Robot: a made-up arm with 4 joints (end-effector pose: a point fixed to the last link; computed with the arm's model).
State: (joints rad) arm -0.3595 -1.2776 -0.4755 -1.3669
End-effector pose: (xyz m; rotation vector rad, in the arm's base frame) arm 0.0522 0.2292 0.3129 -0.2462 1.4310 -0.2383
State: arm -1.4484 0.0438 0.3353 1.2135
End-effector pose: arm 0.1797 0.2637 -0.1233 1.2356 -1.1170 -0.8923
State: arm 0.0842 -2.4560 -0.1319 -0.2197
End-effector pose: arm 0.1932 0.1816 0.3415 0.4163 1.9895 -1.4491
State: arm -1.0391 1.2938 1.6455 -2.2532
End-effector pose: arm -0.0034 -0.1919 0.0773 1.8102 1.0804 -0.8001
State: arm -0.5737 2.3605 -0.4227 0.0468
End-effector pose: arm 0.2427 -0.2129 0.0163 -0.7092 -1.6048 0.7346
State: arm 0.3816 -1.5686 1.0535 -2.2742
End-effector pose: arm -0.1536 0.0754 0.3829 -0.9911 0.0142 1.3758
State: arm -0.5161 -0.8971 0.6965 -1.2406
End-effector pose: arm -0.1642 0.1942 0.1741 -0.5283 0.0683 0.1123
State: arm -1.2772 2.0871 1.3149 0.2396
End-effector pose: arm 0.1136 -0.2581 0.2929 -1.7130 -0.2240 1.2351
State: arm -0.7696 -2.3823 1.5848 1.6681
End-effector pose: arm 0.0896 0.2684 0.4076 -2.6340 0.3767 0.9905
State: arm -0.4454 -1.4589 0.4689 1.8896
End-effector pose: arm 0.0052 0.3594 0.3447 2.3540 -0.0131 -2.0261
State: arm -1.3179 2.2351 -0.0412 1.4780
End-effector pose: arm 0.1672 -0.3326 -0.0007 0.0053 -0.9759 0.5364
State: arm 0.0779 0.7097 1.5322 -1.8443
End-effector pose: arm -0.0055 -0.1927 0.0469 1.3426 2.3010 -1.5200
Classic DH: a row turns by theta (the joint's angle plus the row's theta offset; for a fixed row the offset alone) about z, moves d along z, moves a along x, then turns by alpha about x. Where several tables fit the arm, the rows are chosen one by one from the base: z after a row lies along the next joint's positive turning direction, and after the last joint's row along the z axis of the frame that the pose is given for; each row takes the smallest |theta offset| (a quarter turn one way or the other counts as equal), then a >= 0, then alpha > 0; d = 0 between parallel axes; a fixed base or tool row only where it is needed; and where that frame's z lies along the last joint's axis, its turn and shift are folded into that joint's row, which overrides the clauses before.
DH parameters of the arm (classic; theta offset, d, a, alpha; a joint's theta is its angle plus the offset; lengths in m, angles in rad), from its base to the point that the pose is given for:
base (fixed): 0.1562 0.2905 0.0391 -0.4389
joint 1: -0.3759 -0.1057 -0.0647 1.269
joint 2: -0.5053 -0.0008 -0.0688 -0.6979
joint 3: -1.0646 -0.2591 -0.0499 -1.8753
joint 4: -0.1924 -0.2282 0.073 1.9576
tool (fixed): 1.5039 -0.045 0 0

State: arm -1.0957 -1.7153 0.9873 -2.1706
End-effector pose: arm 0.0519 0.1964 0.3548 -0.6924 0.1983 -0.2160
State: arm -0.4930 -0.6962 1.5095 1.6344
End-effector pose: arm -0.2382 0.1798 -0.0353 1.9535 0.3752 0.0921
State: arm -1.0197 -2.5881 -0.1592 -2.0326
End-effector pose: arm 0.2049 -0.1390 0.3179 1.0048 1.1802 0.1537
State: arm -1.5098 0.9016 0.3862 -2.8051
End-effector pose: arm 0.0987 0.0918 -0.1411 2.8020 -0.6639 0.2650
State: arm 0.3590 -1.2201 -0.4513 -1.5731
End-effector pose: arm -0.0815 0.1927 0.3139 -0.9067 1.4925 0.5500
